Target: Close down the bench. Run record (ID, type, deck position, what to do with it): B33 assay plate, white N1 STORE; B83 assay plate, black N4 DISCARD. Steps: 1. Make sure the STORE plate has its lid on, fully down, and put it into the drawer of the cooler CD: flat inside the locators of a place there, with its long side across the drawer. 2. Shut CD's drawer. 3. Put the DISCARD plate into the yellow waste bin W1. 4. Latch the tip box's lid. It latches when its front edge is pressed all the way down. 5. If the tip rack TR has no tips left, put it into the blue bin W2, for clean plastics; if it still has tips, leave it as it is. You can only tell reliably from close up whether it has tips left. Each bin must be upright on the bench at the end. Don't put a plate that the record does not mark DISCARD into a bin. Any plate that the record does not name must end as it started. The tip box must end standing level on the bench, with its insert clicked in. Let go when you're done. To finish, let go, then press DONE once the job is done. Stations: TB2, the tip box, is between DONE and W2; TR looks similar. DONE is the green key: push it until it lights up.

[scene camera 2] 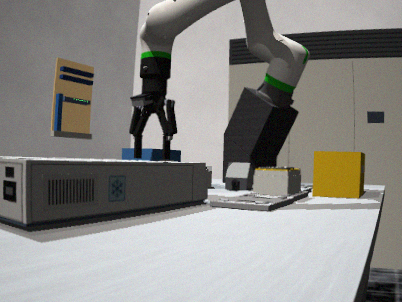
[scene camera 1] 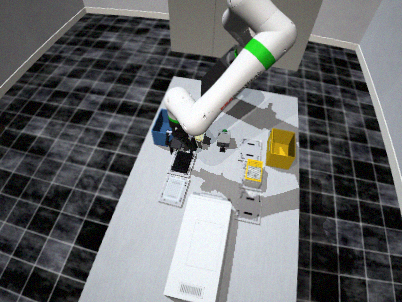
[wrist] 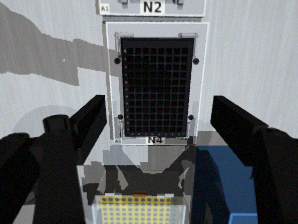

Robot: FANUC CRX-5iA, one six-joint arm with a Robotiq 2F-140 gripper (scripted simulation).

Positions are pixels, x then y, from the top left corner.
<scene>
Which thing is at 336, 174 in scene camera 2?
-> A yellow bin.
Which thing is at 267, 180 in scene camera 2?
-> A yellow-topped tip holder.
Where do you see a black assay plate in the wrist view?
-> At 156, 104
</scene>
